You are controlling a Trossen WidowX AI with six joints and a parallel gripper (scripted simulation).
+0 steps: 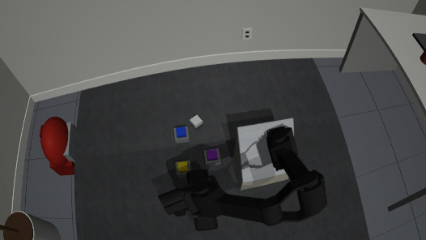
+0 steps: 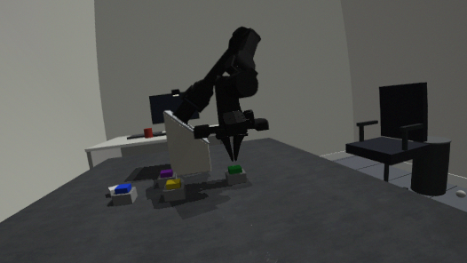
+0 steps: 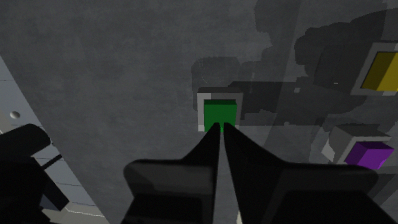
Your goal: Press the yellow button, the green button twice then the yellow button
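Now: gripper tip 2 cm above the green button. From my gripper tip the other things lie so: yellow button (4 cm ahead, 16 cm to the right, 2 cm below); then blue button (3 cm ahead, 29 cm to the right, 2 cm below); then purple button (6 cm behind, 18 cm to the right, 2 cm below).
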